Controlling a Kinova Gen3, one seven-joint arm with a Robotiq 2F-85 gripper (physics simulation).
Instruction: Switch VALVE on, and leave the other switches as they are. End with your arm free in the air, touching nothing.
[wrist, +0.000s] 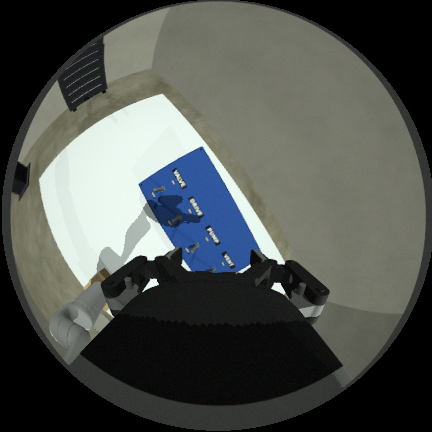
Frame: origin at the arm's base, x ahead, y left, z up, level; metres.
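Seen in the pictures: gripper, fingertip midpoint: (215, 256); arm's base, link origin: (100, 291).
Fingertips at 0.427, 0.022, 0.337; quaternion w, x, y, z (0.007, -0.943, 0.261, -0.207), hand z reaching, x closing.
Pixels of each thing's top centre, then the offset from my fingertips to it, as dx, dy, dz. Level surfaces: height alone.
- VALVE label, top centre: (179, 177) +0.083, +0.189, -0.285
- VALVE switch, top centre: (157, 187) +0.000, +0.187, -0.271
- DRIVE switch, top centre: (175, 218) +0.004, +0.067, -0.271
- PUMP switch, top centre: (194, 249) +0.008, -0.053, -0.271
- VENT switch, top centre: (213, 274) +0.012, -0.173, -0.271
- white table, surface height: dz -0.396
A blue panel (217, 187) lies on the white table, with labelled toggle switches in a row. The VALVE label (179, 178) is near the panel's far end, and the VALVE switch (159, 189) stands to its lower left; its lever's on/off side is too small to tell. The DRIVE switch (175, 220) is in shadow, then come the PUMP switch (193, 247) and the VENT switch (212, 270), partly hidden by the gripper body. My gripper (215, 256) is open and empty, its fingers seen across the panel's near end, apart from the VALVE switch.
The white table (95, 165) reaches left of the panel. A dark slatted object (85, 75) stands beyond it at upper left, and another dark object (21, 180) at the left edge. A light grey rounded arm part (82, 312) and a brown piece (97, 280) show at lower left.
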